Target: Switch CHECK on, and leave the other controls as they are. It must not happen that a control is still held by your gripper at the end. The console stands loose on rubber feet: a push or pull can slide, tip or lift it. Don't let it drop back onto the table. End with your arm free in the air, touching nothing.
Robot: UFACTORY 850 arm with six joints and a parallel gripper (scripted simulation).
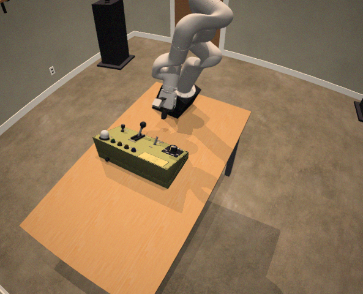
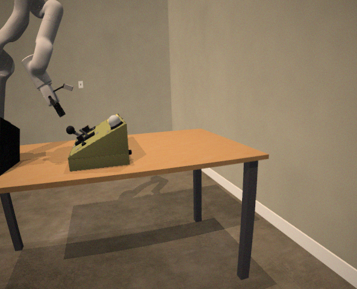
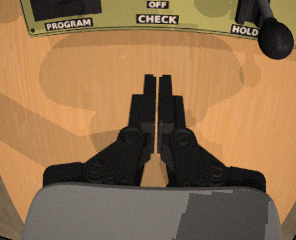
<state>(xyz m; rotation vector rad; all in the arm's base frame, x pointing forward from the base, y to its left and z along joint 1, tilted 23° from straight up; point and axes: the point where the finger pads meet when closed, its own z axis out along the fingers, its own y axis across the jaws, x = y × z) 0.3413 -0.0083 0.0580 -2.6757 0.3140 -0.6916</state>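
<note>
Now: the check toggle 12 cm below my hand, 11 cm ahead of it and 1 cm to the right of it. From my hand the other things lie so: rotary selector (14 cm ahead, 11 cm below, 10 cm to the left); then cycle lever (13 cm to the right, 10 cm below, 7 cm ahead); then olive-green console (14 cm ahead, 13 cm below, 8 cm to the right).
</note>
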